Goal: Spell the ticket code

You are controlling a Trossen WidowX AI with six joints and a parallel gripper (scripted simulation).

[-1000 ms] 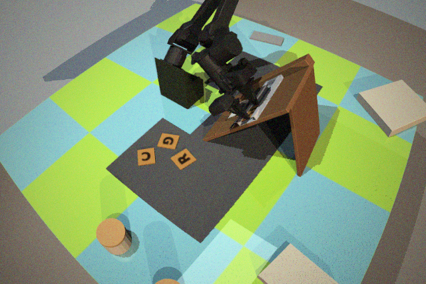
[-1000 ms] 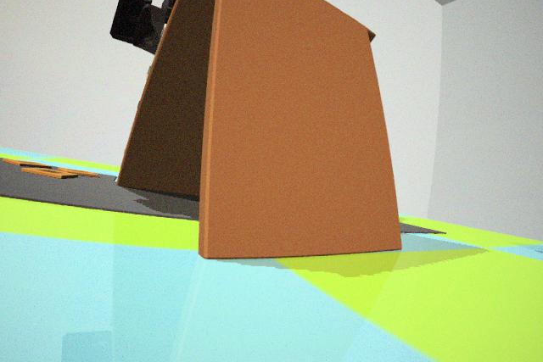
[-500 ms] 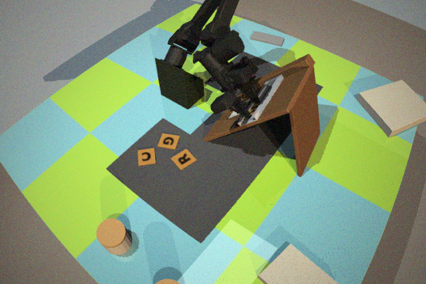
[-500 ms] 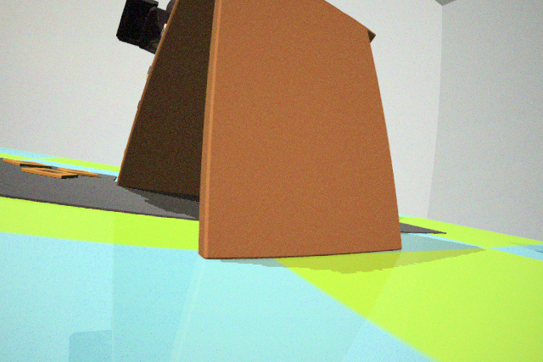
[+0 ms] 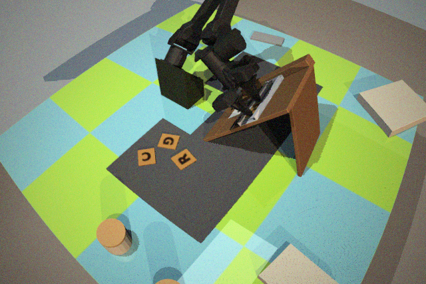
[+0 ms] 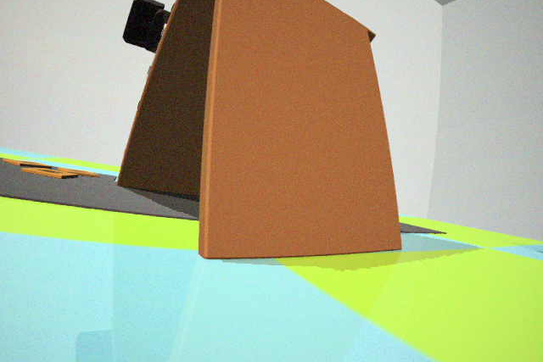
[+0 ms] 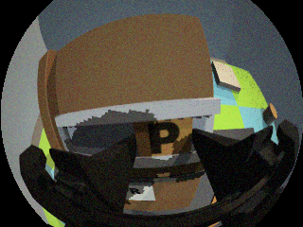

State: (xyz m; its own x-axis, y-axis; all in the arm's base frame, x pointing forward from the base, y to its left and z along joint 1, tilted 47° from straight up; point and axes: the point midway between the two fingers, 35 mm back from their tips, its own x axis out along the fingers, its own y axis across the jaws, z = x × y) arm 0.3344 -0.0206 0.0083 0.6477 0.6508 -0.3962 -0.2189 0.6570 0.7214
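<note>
The white ticket is 8 cm behind my gripper tip, 4 cm to the left of it and 8 cm below it. Also, from my gripper tip: dark mat (15 cm behind, 2 cm to the left, 17 cm below); grey slab (33 cm behind, 55 cm to the left, 16 cm below).
</note>
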